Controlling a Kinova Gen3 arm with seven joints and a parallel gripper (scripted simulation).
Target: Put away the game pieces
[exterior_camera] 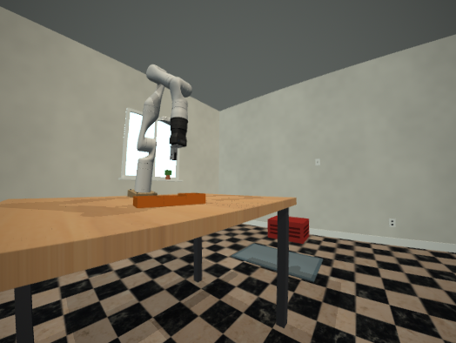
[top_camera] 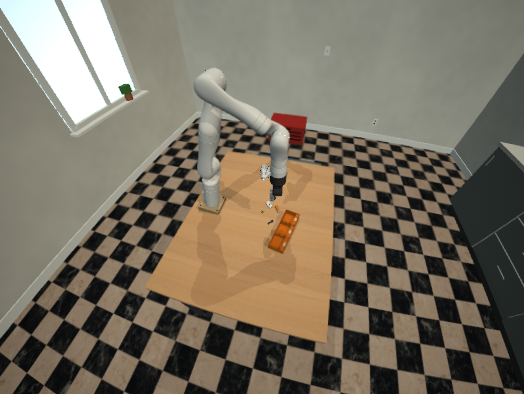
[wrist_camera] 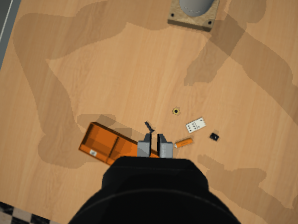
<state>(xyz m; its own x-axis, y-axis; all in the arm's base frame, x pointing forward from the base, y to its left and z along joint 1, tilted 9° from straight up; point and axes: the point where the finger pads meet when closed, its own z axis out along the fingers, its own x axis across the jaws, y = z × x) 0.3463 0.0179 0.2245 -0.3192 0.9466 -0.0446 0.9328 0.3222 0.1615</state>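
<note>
My hand is 18 cm above the orange bin row, 10 cm short of it and 5 cm to the left of it. Also, from my hand: orange battery 19 cm below, 9 cm to the left, 1 cm ahead; then brass nut 20 cm below, 7 cm behind, 4 cm to the left; then black screw 20 cm below, 1 cm to the right, 1 cm ahead.
</note>
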